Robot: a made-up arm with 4 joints.
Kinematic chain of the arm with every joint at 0, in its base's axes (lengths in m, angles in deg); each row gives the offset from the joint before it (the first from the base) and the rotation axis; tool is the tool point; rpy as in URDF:
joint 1: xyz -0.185 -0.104 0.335 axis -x
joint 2: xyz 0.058 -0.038 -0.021 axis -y
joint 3: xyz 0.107 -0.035 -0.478 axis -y
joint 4: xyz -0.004 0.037 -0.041 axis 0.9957 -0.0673 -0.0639
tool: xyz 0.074 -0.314 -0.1 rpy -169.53 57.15 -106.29
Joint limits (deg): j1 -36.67..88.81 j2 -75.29..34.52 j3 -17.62..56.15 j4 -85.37..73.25
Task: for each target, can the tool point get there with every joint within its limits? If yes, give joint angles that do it. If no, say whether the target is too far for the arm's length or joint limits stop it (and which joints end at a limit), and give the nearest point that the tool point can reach.
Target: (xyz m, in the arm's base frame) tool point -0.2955 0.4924 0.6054
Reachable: no: joint limits stop it (at a limit: joint 1, joint 2, joint 3, joint 4) | nearest point -0.3777 -0.1509 0.4962 | short by 0.658 m
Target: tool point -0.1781 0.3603 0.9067
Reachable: no: joint limits stop it (at a limit: joint 1, joint 2, joint 3) | nearest point -0.3899 -0.1726 0.5433 | short by 0.679 m
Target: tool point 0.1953 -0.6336 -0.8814
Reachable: no: too far | nearest point 0.0810 -0.4487 -0.4568 | short by 0.477 m
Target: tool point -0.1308 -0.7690 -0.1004
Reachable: yes | joints 32.99 -15.94 4.37 13.03
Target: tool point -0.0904 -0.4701 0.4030
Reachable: yes | joints 61.60 -18.26 22.45 -70.68
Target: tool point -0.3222 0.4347 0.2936
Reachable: no: joint limits stop it (at a limit: joint 1, joint 2, joint 4) | nearest point -0.3129 -0.0196 -0.0499 | short by 0.570 m
